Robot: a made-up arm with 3 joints.
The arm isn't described. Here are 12 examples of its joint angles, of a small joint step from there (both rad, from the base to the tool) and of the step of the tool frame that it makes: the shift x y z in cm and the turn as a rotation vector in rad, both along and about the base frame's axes.
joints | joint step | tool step
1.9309 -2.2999 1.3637 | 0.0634 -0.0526 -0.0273 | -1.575 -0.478 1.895 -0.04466 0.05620 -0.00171
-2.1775 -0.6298 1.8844 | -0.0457 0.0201 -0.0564 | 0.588 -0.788 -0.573 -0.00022 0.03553 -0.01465
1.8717 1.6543 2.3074 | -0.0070 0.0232 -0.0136 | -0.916 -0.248 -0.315 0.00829 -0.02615 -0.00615
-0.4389 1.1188 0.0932 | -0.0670 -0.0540 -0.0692 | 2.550 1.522 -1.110 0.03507 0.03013 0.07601
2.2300 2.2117 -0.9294 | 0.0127 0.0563 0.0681 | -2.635 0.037 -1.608 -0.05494 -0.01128 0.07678
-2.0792 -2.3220 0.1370 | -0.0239 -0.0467 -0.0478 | -1.719 -0.124 -1.664 0.05733 -0.02353 -0.05286
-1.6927 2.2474 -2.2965 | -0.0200 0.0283 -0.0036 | -1.061 0.841 0.570 0.02229 0.02769 0.00647
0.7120 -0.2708 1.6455 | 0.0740 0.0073 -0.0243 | 0.029 -0.796 2.188 -0.09744 -0.00967 -0.00098
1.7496 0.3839 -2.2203 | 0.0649 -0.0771 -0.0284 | -0.851 -1.144 -1.292 -0.09160 0.07339 -0.02558
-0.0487 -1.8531 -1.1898 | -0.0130 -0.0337 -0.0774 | -1.749 -1.096 -0.840 0.03580 -0.07571 0.02955
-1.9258 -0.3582 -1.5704 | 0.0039 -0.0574 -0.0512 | -1.906 0.398 1.709 -0.05132 -0.04717 -0.03797
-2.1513 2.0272 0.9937 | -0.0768 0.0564 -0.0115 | -1.101 0.083 2.871 0.08214 0.04005 0.04102
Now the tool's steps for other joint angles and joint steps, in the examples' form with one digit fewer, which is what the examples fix.
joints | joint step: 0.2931 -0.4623 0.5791 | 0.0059 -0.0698 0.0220
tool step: -0.19 1.84 -0.91 0.0134 0.0304 0.0637
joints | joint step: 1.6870 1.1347 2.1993 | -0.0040 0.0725 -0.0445
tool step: -2.80 0.35 0.62 -0.0133 -0.0767 -0.0325
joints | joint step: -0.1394 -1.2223 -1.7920 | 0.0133 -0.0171 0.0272
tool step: -0.50 -0.35 0.04 -0.0042 0.0232 0.0203
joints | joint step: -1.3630 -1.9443 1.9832 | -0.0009 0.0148 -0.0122
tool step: 0.61 -0.14 0.16 0.0053 0.0121 -0.0142
